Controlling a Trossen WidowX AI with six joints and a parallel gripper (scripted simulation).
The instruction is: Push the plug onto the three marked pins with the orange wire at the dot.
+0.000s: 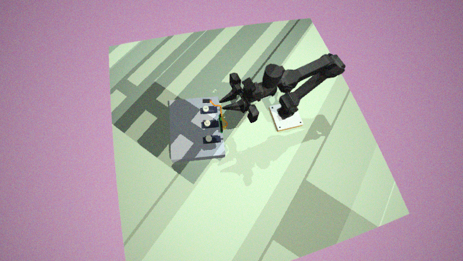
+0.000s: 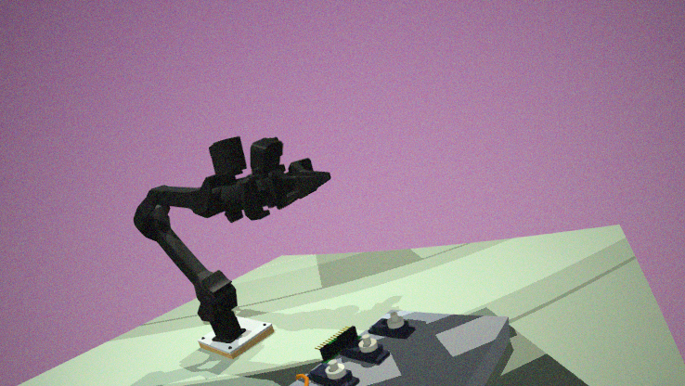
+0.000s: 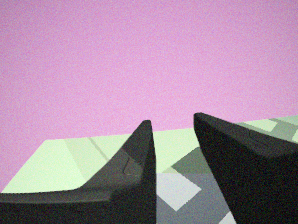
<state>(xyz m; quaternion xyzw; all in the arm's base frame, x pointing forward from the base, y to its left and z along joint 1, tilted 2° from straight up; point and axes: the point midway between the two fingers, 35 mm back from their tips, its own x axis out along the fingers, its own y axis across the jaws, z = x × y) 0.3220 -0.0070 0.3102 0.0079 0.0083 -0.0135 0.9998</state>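
My gripper tip is now 25 cm above the green band, 6 cm to the left of it and 3 cm past it. Also, from my gripper tip: black pin header (27 cm below, 4 cm to the right, 3 cm behind); then grey printed holder (30 cm below, 12 cm ahead, 9 cm to the right).
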